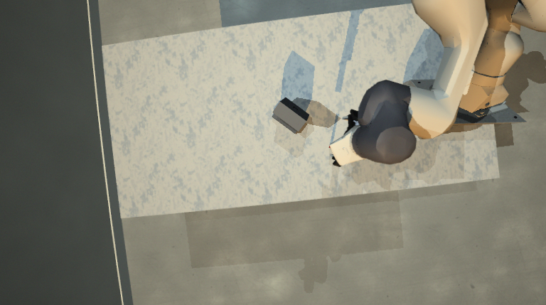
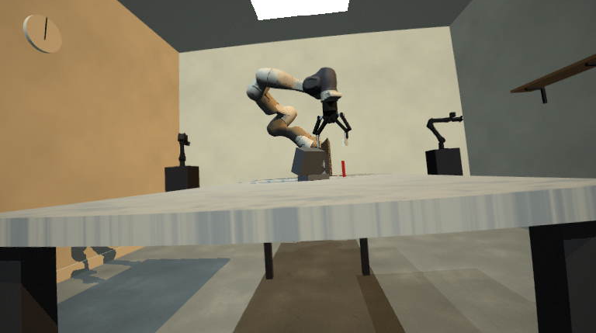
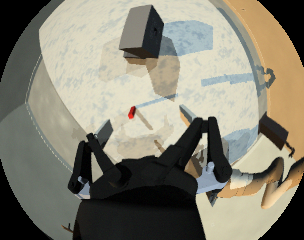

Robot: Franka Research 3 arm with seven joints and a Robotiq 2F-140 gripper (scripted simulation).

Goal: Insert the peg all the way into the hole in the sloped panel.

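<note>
The red peg is 50 mm to the left of my hand and 120 mm below it.
</note>
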